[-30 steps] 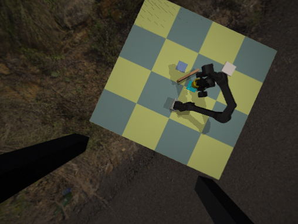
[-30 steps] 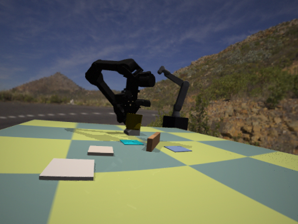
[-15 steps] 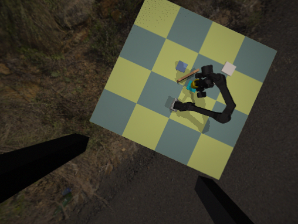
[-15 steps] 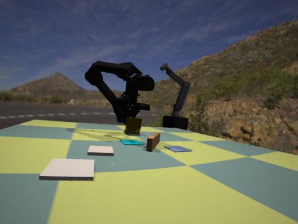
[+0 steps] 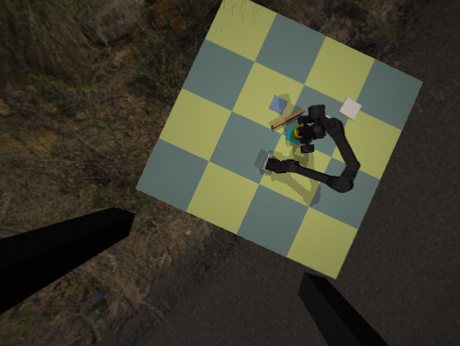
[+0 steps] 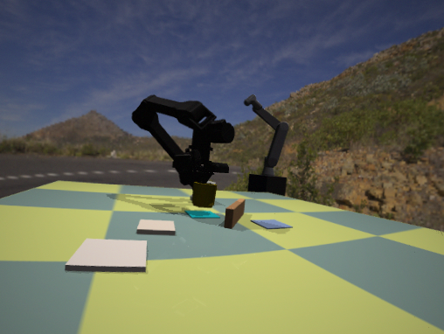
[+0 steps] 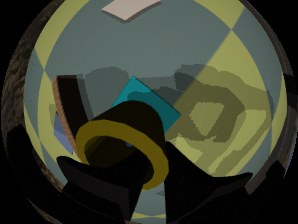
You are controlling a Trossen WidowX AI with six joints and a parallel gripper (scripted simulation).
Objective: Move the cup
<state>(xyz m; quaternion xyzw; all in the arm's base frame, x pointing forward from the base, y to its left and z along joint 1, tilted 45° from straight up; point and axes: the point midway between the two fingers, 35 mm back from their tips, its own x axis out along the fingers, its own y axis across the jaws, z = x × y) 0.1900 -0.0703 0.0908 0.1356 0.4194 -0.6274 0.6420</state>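
The teal pad is 70 mm below my gripper tip, 30 mm ahead of it and 10 mm to the left of it. The rest, counted from my gripper tip: brown wooden bar (100 mm ahead, 80 mm to the left, 40 mm below); then blue-grey pad (170 mm ahead, 150 mm to the left, 70 mm below); then yellow cup (20 mm ahead, 10 mm to the left).
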